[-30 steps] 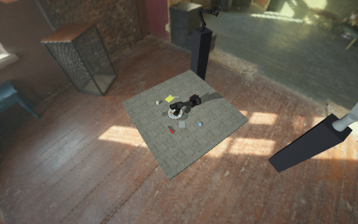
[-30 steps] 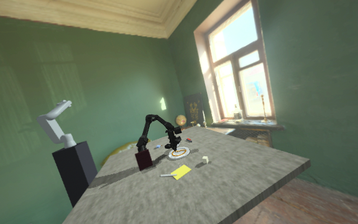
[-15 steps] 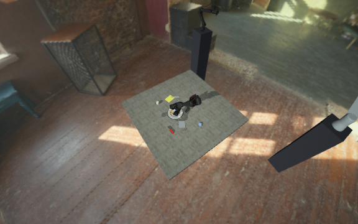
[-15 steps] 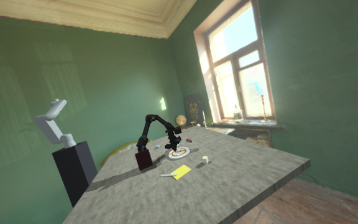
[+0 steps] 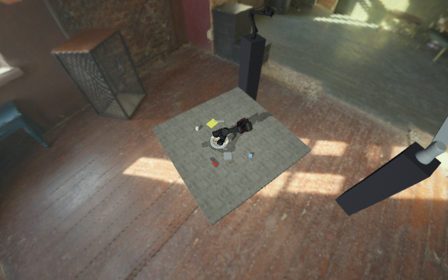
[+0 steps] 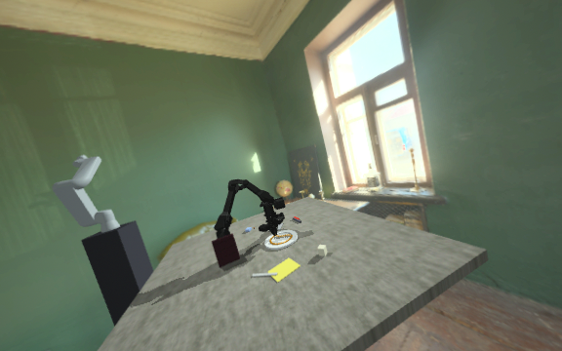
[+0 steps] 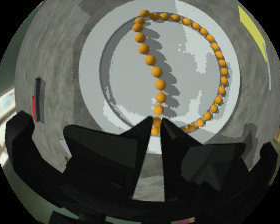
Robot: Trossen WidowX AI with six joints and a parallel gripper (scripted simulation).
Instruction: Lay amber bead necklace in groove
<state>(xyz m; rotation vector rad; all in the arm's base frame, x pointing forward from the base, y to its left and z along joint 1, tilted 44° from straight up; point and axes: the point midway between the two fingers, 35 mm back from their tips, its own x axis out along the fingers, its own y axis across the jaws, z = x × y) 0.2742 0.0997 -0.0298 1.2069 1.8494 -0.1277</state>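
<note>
The board is 4 cm to the right of my gripper tip, 2 cm below it and 2 cm ahead of it. Also, from my gripper tip: red tool (19 cm ahead, 17 cm to the left, 1 cm below); grey square (17 cm to the left, 3 cm ahead, 2 cm below); yellow card (31 cm to the right, 3 cm behind, 2 cm below).
</note>
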